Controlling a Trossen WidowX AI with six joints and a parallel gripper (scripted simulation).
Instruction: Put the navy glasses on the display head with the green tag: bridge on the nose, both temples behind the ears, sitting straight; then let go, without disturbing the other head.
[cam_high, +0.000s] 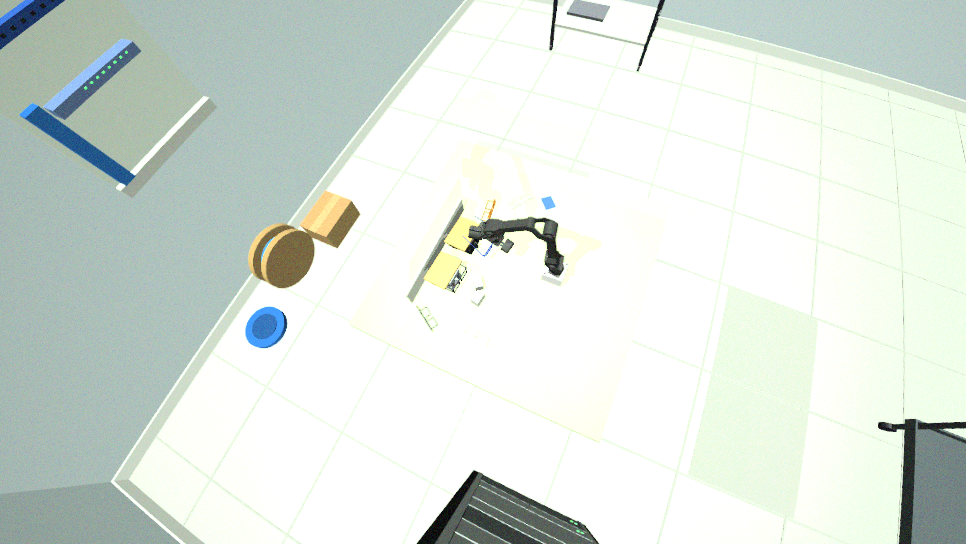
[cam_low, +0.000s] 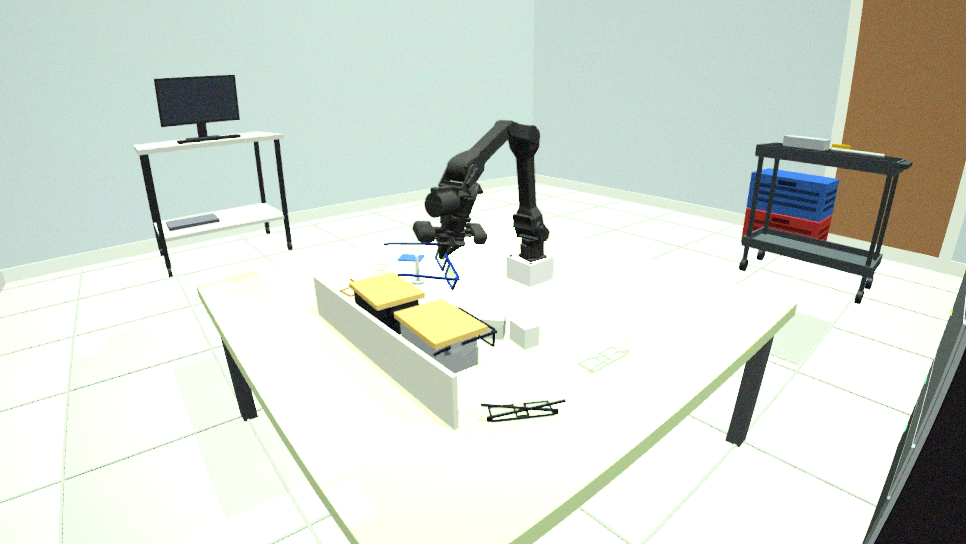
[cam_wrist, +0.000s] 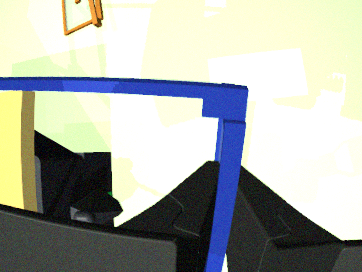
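My gripper tip is 15 cm short of the dark display head, 5 cm to the right of it and 8 cm above it. From my gripper tip the other things lie so: low white wall: 26 cm ahead, 18 cm to the left, 8 cm below.
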